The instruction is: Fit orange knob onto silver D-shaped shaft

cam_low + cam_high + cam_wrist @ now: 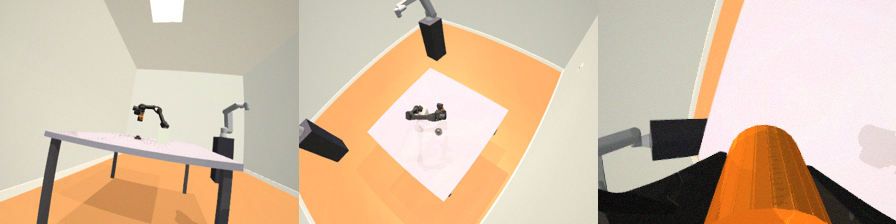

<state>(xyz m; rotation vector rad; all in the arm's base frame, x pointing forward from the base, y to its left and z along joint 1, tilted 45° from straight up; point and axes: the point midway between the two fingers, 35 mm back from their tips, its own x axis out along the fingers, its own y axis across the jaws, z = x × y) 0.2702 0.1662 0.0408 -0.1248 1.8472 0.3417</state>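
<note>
Now: gripper tip 1 cm short of the orange knob, 3 cm to the left of it and 2 cm below it. From my gripper tip the other things lie so: silver shaft: 6 cm ahead, 17 cm to the right, 21 cm below.
</note>
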